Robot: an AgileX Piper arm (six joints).
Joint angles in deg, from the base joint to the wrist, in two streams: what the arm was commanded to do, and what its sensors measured. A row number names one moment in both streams.
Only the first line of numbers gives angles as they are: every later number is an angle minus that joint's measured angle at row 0.
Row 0, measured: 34.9 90.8 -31.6 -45.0 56.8 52.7
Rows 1 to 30, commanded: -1.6 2.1 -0.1 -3.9 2.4 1.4; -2.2 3.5 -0.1 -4.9 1.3 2.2; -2.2 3.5 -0.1 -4.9 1.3 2.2; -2.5 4.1 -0.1 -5.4 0.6 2.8; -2.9 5.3 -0.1 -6.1 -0.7 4.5; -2.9 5.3 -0.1 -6.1 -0.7 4.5; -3.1 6.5 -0.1 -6.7 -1.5 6.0; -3.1 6.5 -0.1 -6.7 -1.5 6.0; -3.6 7.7 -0.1 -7.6 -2.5 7.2; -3.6 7.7 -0.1 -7.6 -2.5 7.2; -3.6 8.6 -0.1 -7.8 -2.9 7.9; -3.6 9.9 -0.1 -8.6 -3.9 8.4; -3.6 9.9 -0.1 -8.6 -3.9 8.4; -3.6 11.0 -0.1 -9.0 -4.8 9.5; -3.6 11.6 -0.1 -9.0 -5.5 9.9; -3.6 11.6 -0.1 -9.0 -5.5 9.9; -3.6 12.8 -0.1 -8.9 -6.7 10.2; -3.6 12.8 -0.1 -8.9 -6.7 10.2; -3.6 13.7 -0.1 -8.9 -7.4 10.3; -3.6 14.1 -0.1 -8.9 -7.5 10.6; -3.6 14.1 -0.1 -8.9 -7.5 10.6; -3.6 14.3 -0.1 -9.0 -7.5 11.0; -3.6 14.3 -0.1 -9.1 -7.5 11.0; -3.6 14.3 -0.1 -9.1 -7.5 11.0; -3.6 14.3 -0.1 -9.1 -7.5 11.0; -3.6 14.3 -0.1 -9.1 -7.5 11.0; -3.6 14.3 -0.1 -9.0 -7.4 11.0; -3.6 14.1 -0.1 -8.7 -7.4 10.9; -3.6 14.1 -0.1 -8.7 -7.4 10.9; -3.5 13.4 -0.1 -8.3 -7.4 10.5
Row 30, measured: -3.3 14.1 -0.1 -7.6 -9.2 10.4
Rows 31 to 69, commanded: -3.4 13.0 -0.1 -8.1 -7.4 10.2; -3.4 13.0 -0.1 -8.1 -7.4 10.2; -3.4 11.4 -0.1 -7.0 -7.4 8.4; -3.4 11.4 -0.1 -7.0 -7.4 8.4; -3.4 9.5 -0.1 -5.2 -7.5 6.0; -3.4 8.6 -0.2 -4.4 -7.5 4.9; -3.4 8.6 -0.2 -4.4 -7.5 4.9; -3.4 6.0 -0.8 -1.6 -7.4 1.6; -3.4 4.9 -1.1 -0.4 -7.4 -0.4; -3.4 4.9 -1.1 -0.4 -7.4 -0.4; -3.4 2.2 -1.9 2.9 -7.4 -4.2; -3.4 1.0 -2.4 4.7 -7.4 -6.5; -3.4 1.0 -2.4 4.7 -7.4 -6.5; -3.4 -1.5 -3.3 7.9 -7.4 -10.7; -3.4 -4.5 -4.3 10.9 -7.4 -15.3; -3.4 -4.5 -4.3 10.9 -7.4 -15.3; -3.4 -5.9 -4.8 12.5 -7.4 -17.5; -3.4 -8.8 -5.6 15.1 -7.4 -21.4; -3.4 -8.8 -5.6 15.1 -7.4 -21.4; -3.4 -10.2 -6.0 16.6 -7.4 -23.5; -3.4 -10.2 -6.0 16.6 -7.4 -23.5; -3.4 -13.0 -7.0 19.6 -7.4 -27.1; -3.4 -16.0 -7.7 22.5 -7.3 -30.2; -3.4 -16.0 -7.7 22.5 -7.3 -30.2; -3.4 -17.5 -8.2 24.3 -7.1 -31.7; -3.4 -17.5 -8.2 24.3 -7.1 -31.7; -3.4 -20.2 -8.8 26.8 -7.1 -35.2; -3.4 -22.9 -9.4 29.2 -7.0 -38.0; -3.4 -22.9 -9.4 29.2 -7.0 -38.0; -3.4 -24.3 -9.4 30.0 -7.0 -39.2; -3.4 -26.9 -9.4 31.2 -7.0 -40.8; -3.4 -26.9 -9.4 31.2 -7.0 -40.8; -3.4 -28.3 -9.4 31.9 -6.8 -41.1; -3.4 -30.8 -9.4 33.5 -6.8 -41.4; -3.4 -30.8 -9.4 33.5 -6.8 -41.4; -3.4 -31.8 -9.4 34.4 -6.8 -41.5; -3.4 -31.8 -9.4 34.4 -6.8 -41.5; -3.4 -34.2 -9.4 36.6 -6.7 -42.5; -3.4 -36.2 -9.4 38.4 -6.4 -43.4
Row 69, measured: -3.3 -33.4 -9.1 35.8 -7.0 -41.5
